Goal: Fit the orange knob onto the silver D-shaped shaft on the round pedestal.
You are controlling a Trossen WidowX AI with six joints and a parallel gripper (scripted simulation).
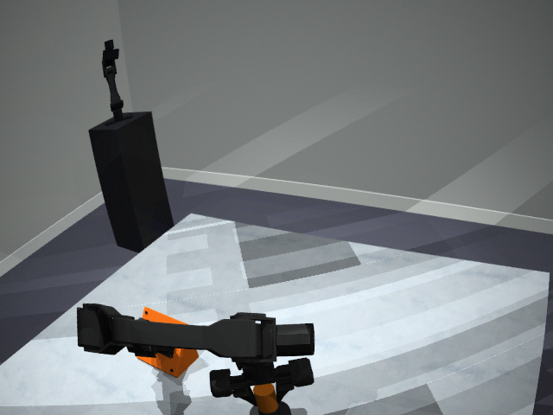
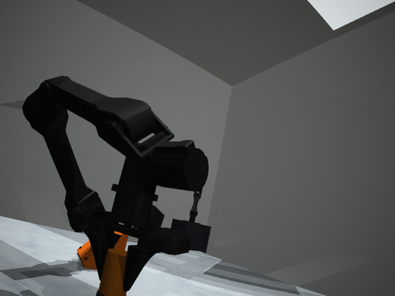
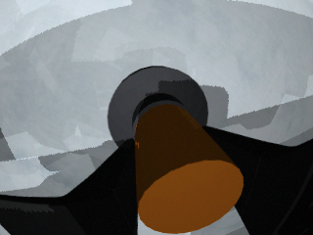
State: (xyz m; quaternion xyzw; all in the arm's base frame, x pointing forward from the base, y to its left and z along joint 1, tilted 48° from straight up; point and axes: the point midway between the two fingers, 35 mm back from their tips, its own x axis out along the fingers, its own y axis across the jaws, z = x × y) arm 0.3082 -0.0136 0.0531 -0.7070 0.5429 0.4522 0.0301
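Right now the orange knob is 3 cm above my gripper tip. The rest, counted from my gripper tip: round dark pedestal (2 cm below).
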